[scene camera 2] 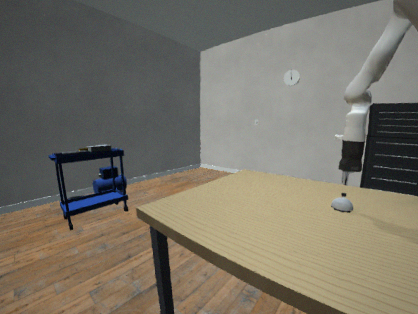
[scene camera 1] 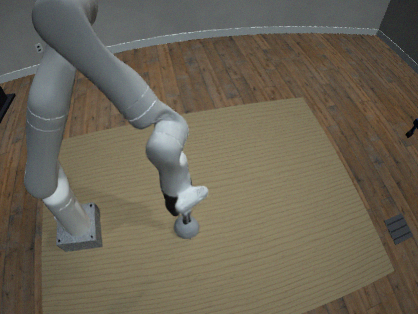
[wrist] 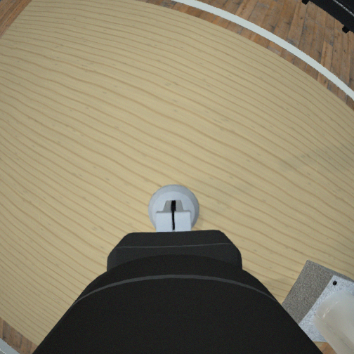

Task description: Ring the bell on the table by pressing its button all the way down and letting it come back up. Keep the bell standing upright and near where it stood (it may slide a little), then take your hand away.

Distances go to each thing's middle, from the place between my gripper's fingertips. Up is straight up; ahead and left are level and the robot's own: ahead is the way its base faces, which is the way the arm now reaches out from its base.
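The grey dome-shaped bell (wrist: 171, 191) is 70 mm below my hand, and it's also 10 mm to the left of my hand and 10 mm behind it.
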